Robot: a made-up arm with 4 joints.
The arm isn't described. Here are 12 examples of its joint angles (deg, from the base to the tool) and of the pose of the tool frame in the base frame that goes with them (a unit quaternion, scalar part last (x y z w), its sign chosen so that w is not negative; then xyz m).
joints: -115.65 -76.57 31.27 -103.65
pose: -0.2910 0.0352 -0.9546 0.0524 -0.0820 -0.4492 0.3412
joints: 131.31 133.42 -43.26 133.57
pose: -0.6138 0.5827 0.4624 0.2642 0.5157 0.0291 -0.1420
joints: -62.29 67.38 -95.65 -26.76
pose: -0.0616 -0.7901 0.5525 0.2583 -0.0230 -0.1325 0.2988
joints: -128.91 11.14 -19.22 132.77
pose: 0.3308 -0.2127 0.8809 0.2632 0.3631 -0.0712 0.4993
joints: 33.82 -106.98 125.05 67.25
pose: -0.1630 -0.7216 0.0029 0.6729 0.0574 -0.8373 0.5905
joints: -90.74 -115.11 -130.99 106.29
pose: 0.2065 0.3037 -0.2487 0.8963 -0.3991 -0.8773 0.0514
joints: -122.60 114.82 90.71 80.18
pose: 0.9303 0.1822 0.2849 0.1417 -0.1233 0.2981 0.0230
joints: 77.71 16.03 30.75 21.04
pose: 0.0725 0.5645 -0.3986 0.7192 -0.3501 -0.4887 0.1670
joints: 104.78 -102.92 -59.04 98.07
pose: -0.0936 0.9844 -0.0256 0.1468 0.2054 -0.9393 0.1466
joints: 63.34 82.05 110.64 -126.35
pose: -0.0767 0.9552 0.2843 0.0300 -0.0809 -0.1424 -0.0635
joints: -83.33 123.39 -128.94 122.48
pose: 0.3296 -0.1504 -0.9145 0.1798 -0.3986 0.2439 0.0460
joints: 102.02 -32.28 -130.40 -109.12
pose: 0.3037 -0.2472 0.7552 0.5257 0.0951 -0.5249 0.4538
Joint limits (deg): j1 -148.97..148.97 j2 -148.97..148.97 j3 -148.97..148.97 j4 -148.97..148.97
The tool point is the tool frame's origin. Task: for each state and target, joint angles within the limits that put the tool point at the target. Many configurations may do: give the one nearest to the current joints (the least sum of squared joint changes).
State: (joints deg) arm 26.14 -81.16 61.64 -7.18
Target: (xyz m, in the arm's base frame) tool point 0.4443 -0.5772 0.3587
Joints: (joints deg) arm 78.49 -105.84 37.40 12.85
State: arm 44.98 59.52 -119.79 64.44
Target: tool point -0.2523 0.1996 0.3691
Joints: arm 93.60 58.56 -127.45 109.54
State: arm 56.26 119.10 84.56 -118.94
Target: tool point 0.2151 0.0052 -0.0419
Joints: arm 70.84 119.68 84.78 -145.50
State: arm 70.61 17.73 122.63 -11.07
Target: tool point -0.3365 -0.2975 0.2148
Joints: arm 46.19 16.01 117.89 8.07
